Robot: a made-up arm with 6 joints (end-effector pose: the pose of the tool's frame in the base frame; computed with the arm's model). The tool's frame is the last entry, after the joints.
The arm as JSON. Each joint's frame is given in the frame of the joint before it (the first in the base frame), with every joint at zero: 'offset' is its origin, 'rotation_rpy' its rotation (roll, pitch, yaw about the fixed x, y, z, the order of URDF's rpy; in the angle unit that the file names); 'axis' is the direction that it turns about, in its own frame. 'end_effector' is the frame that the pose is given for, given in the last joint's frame.
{
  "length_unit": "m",
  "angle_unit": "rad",
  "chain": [
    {
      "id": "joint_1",
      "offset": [
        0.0,
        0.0,
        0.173
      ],
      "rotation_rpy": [
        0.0,
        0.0,
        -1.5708
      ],
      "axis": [
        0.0,
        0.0,
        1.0
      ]
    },
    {
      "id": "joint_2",
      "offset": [
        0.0,
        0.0,
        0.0
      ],
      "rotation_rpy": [
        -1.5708,
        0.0,
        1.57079
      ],
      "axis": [
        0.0,
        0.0,
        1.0
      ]
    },
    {
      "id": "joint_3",
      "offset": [
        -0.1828,
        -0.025,
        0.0
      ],
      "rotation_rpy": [
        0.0,
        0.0,
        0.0
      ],
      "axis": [
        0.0,
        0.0,
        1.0
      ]
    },
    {
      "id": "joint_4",
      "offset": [
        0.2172,
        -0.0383,
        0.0
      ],
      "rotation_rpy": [
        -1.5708,
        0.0,
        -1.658
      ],
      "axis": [
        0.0,
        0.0,
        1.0
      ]
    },
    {
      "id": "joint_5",
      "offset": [
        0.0,
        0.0,
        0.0
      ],
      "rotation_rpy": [
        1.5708,
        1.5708,
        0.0
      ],
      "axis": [
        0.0,
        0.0,
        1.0
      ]
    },
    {
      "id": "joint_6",
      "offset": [
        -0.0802,
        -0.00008,
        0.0
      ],
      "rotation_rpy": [
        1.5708,
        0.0,
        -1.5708
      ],
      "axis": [
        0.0,
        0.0,
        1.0
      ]
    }
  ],
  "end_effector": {
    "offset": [
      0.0,
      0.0,
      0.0
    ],
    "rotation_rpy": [
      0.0,
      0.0,
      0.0
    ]
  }
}
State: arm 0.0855 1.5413 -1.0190 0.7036 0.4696 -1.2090
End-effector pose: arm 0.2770 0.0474 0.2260 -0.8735 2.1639 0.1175
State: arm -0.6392 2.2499 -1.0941 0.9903 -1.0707 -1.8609
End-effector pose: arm 0.2131 -0.2317 0.1010 0.0516 2.3191 -1.9050
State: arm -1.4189 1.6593 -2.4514 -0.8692 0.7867 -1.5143
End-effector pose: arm -0.0080 -0.2346 0.5546 0.0236 -1.5844 1.8416
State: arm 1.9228 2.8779 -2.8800 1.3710 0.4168 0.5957
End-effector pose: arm -0.1933 0.4337 0.2354 0.3432 -1.7705 -1.5220
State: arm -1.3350 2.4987 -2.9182 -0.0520 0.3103 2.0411
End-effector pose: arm 0.0975 -0.4113 0.4016 1.3874 -0.1423 0.5377
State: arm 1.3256 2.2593 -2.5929 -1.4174 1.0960 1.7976
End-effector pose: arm 0.1573 0.3379 0.4106 0.3242 1.5188 0.7321
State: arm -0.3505 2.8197 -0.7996 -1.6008 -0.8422 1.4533
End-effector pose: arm 0.1153 0.0215 -0.0545 -0.4927 -2.6552 -1.3013
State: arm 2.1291 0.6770 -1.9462 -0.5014 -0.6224 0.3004
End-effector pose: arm 0.0472 -0.1179 0.5982 0.2230 -0.4739 1.9232
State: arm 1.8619 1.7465 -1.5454 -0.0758 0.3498 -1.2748
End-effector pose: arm -0.0981 0.3347 0.3069 -2.0457 -0.0514 0.2972
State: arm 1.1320 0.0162 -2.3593 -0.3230 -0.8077 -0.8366
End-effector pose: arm -0.2033 -0.3898 0.3244 1.3716 -0.9002 -0.1378
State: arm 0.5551 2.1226 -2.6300 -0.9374 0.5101 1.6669
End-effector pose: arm 0.3220 0.1625 0.4745 0.5151 1.2720 0.8819
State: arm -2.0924 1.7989 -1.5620 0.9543 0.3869 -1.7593
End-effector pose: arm -0.1562 -0.3215 0.3033 1.1497 2.0125 -1.5133
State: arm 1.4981 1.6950 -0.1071 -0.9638 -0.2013 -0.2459
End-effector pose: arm -0.0061 0.0973 0.0557 -2.9015 0.6305 0.2838
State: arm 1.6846 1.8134 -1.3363 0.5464 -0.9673 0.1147
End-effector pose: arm -0.0048 0.3440 0.3135 -0.3248 1.2414 1.6437
